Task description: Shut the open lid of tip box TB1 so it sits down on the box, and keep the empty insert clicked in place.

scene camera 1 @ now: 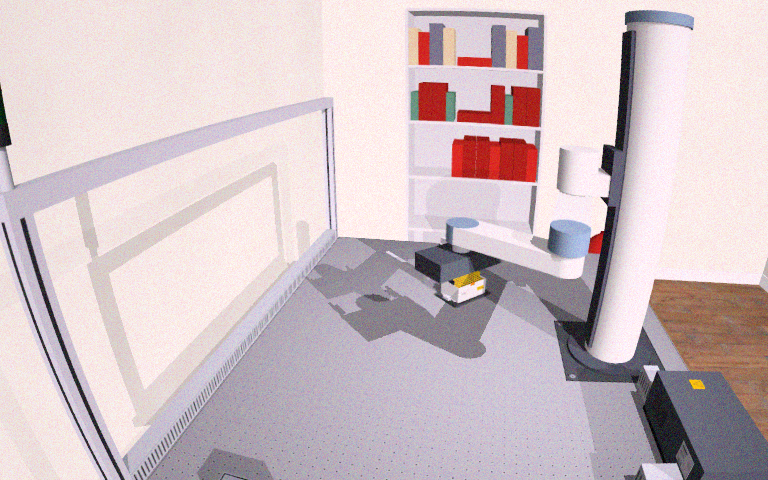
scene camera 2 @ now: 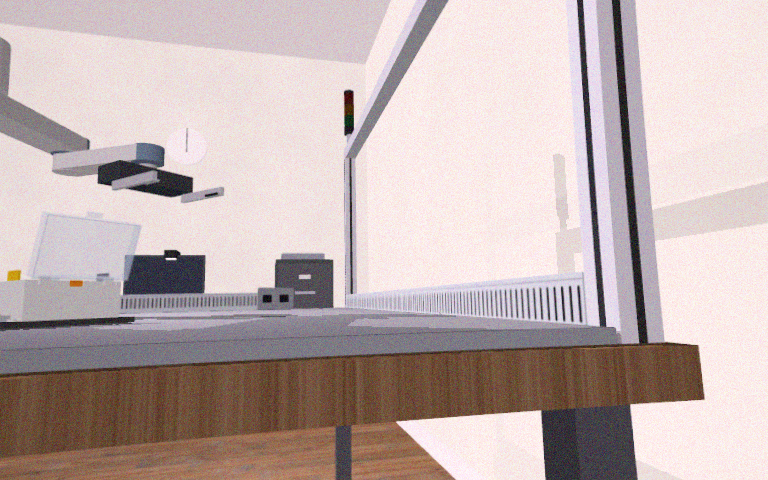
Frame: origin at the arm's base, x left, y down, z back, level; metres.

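Seen in the pictures: gripper, between the fingertips: (scene camera 1: 415, 247) (scene camera 2: 191, 183); arm's base, origin of its link: (scene camera 1: 607, 353).
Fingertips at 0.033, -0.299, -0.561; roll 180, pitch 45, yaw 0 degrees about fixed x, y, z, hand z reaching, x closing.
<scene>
Offsets run from my fingertips to a thing's top centre, as dx, dy, dz. "spot": to the spot under its first point.
Tip box TB1 @(-0.312, +0.220, +0.118) (scene camera 1: 465, 291) (scene camera 2: 70, 301) is a white box on a thin dark base. Its clear lid @(spot: -0.373, +0.183, +0.072) (scene camera 2: 84, 247) stands open, steeply tilted above the box in scene camera 2; in scene camera 1 it is mostly hidden by the gripper body. The yellow insert @(-0.312, +0.212, +0.118) (scene camera 1: 467, 278) shows in the box top; whether it is fully clicked in cannot be told. My gripper (scene camera 2: 168, 187) is open and empty, its two pale fingers wide apart, higher than the lid and apart from it. Its dark body (scene camera 1: 441, 262) hides the fingers in scene camera 1.
The arm's white column (scene camera 1: 651, 186) stands at the right. A dark cabinet @(spot: +0.378, +0.171, +0.655) (scene camera 1: 705, 418) is at the front right. A framed clear guard (scene camera 1: 186, 138) (scene camera 2: 611, 169) runs along one side of the bench. A bookshelf (scene camera 1: 408, 147) stands behind.
</scene>
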